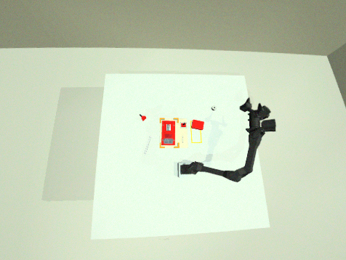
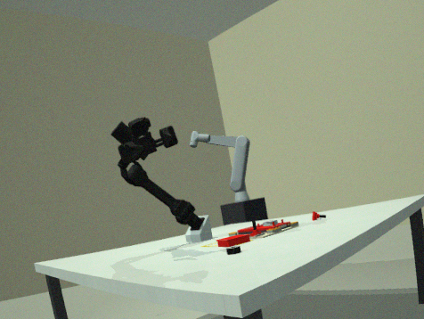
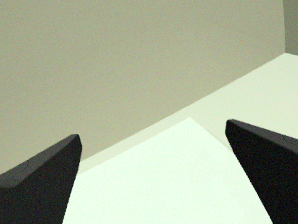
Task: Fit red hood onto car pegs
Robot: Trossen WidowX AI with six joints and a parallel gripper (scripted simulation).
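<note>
The red hood is 70 mm behind my gripper tip, 290 mm to the left of it and 330 mm below it. Also, from my gripper tip: grey wheel-like piece 90 mm ahead, 140 mm to the left, 340 mm below.
</note>
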